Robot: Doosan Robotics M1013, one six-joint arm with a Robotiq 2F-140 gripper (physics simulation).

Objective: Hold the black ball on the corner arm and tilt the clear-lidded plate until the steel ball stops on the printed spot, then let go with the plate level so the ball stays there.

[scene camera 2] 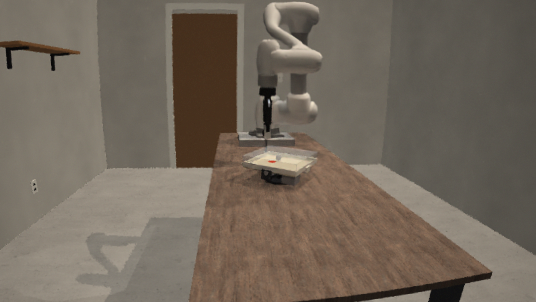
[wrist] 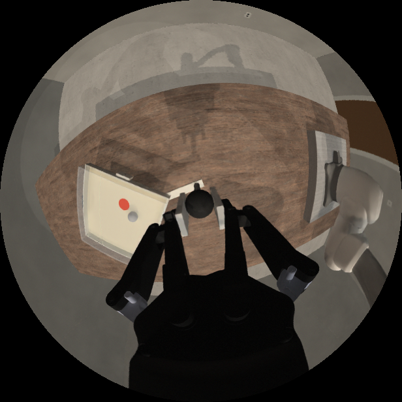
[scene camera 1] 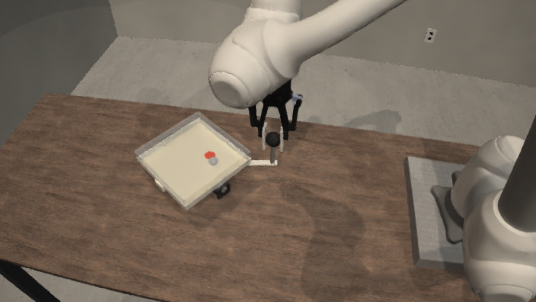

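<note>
The clear-lidded plate (scene camera 1: 175, 172) (scene camera 2: 287, 164) (wrist: 107, 225) has a cream floor and stands on a dark mount; in scene camera 2 it looks slightly tilted. The red printed spot (scene camera 1: 209, 155) (scene camera 2: 272, 162) (wrist: 124, 204) is on its floor. The steel ball (scene camera 1: 213, 161) (scene camera 2: 278, 158) (wrist: 132, 216) lies close beside the spot, off its middle, on the side towards the corner arm in scene camera 1. The corner arm (scene camera 1: 262, 163) (wrist: 185, 190) carries a post with the black ball (scene camera 1: 273, 139) (wrist: 199, 204). My gripper (scene camera 1: 273, 141) (wrist: 198, 198) is shut on the black ball.
The wooden table (scene camera 1: 100, 220) (scene camera 2: 300, 240) (wrist: 250, 120) bears the plate's dark mount (scene camera 1: 222, 190) (scene camera 2: 272, 177). The robot's base stands on a grey slab (scene camera 1: 425, 240) (scene camera 2: 245, 142) (wrist: 315, 175) at the table's other end. A wall shelf (scene camera 2: 40, 48) is at the left in scene camera 2.
</note>
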